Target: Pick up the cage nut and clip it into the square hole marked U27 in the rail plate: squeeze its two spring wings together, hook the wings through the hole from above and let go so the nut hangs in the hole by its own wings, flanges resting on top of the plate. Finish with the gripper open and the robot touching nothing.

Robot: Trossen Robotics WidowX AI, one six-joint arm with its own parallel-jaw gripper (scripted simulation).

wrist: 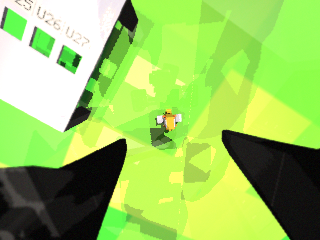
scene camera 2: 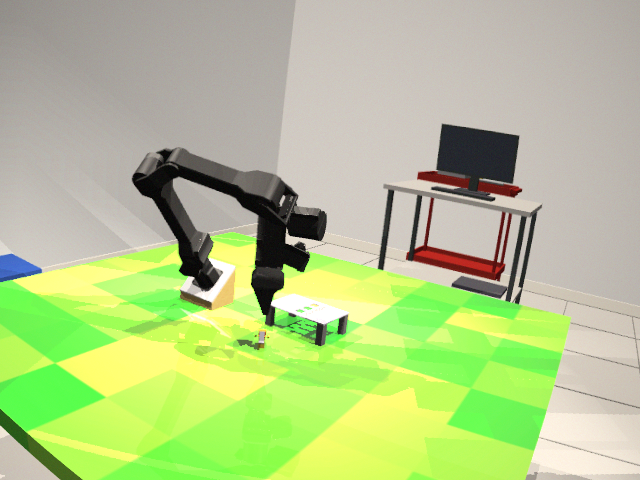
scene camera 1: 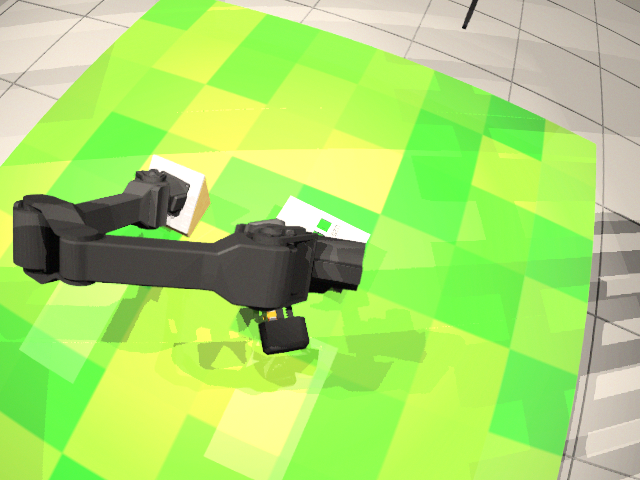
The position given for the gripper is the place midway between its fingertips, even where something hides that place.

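Note:
Gripper (wrist: pixel 173 139) visible in the wrist view; the gripper (scene camera 1: pixel 274 303) and the gripper (scene camera 2: pixel 265 307) likewise visible. State of the gripper: open, holding nothing.

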